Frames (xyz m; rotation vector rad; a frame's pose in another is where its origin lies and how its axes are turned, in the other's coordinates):
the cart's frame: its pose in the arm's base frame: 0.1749 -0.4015 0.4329 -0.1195 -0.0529 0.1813
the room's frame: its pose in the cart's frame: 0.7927 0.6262 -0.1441 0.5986 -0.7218 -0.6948
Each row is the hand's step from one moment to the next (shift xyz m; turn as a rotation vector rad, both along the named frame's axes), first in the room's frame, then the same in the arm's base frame.
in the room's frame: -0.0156 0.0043 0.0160 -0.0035 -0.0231 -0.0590
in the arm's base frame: -0.0211 0.0073 0.0046 0.0366 0.0030 -0.0517
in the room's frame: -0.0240 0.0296 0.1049 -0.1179 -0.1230 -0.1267
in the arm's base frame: -0.0870 0.0036 0.0698 -0.0073 0.0148 -0.2117
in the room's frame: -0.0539 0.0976 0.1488 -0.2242 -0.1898 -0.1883
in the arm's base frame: -0.1255 0.0585 0.1241 -0.0439 0.0450 -0.3432
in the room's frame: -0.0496 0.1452 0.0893 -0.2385 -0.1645 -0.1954
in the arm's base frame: -0.0697 0.1104 0.1203 -0.0431 0.0745 -0.3387
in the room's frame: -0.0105 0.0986 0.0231 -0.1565 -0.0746 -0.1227
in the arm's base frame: -0.0047 0.0733 0.0705 -0.0259 0.0724 -0.1980
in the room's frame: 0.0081 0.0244 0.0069 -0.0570 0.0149 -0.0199
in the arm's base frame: 0.0049 0.0116 0.0235 -0.0195 0.0504 -0.0308
